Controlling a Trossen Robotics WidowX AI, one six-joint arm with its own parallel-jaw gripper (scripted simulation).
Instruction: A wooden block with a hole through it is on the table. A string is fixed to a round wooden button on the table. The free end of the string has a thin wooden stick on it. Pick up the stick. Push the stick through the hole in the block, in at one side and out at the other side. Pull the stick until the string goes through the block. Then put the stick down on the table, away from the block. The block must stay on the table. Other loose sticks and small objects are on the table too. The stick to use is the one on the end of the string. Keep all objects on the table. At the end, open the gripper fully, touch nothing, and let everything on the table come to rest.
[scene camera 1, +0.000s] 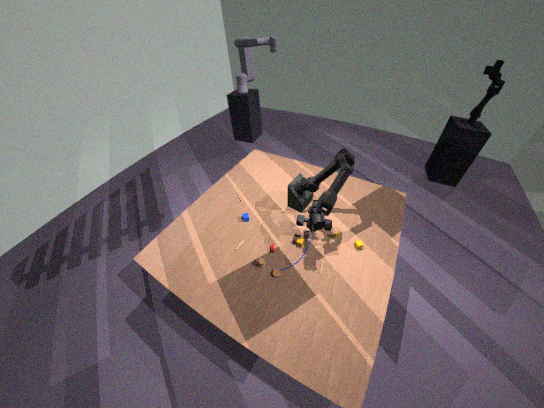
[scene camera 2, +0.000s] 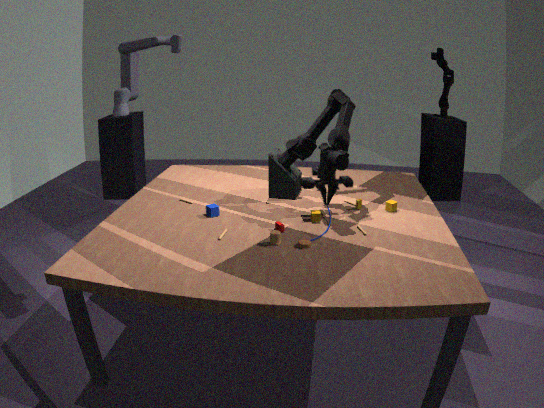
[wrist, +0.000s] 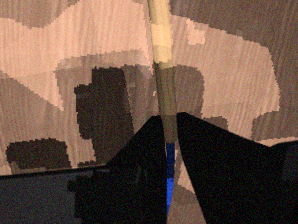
Labels:
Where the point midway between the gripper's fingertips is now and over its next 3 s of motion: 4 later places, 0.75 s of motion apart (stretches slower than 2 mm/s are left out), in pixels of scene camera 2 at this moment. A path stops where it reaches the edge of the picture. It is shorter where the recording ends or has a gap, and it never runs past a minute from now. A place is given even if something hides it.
My gripper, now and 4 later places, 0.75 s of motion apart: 326, 204; 327, 197; 326, 195; 326, 193; 326, 191

